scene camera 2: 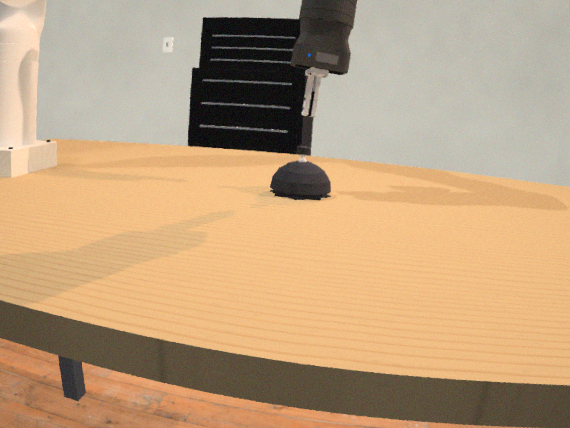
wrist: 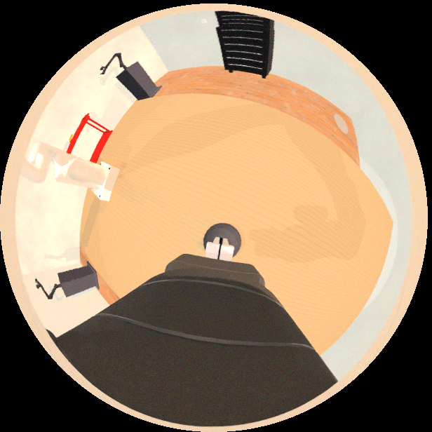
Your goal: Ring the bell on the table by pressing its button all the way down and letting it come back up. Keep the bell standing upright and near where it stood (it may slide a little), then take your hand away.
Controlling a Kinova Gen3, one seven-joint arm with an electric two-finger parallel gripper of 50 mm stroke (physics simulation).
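Places are measured from the arm's base along level axes (x ahead, y left, z up), in centimetres.
Where they show: gripper, fingertip midpoint: (scene camera 2: pixel 308 116); arm's base, link origin: (scene camera 2: pixel 11 143).
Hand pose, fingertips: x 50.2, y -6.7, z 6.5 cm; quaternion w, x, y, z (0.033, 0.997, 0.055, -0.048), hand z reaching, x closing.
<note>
Things, the pixels of their top centre, and the offset from my fingertips. Level surfaces: height alone.
- bell, top centre: (scene camera 2: pixel 303 146) dx -0.4, dy -1.4, dz -4.2 cm
- table, surface height: dz -10.8 cm
- short pale stem, top centre: (scene camera 2: pixel 303 154) dx -0.4, dy -1.4, dz -5.2 cm
- small dark button, top centre: (scene camera 2: pixel 303 146) dx -0.4, dy -1.4, dz -4.2 cm
The bell (scene camera 2: pixel 300 181) (wrist: pixel 222 230) is a dark dome standing upright on the table (scene camera 2: pixel 350 280) (wrist: pixel 240 170). A short pale stem (scene camera 2: pixel 302 158) rises from its top to a small dark button (scene camera 2: pixel 304 150), which stands up clear of the dome. My gripper (scene camera 2: pixel 308 115) (wrist: pixel 219 245) is shut with nothing between its fingers. Its pale fingertips point down and hang above the button, with a gap between them in the scene view. In the wrist view the fingers overlap the bell's dome, and the button is hidden behind them.
A black drawer cabinet (scene camera 2: pixel 245 90) (wrist: pixel 247 45) stands beyond the table. A white arm base (scene camera 2: pixel 35 160) (wrist: pixel 106 182) stands at the table's left side. The wrist view also shows a red frame (wrist: pixel 100 147) and two dark boxes (wrist: pixel 137 80) (wrist: pixel 77 281) beyond the table edge.
</note>
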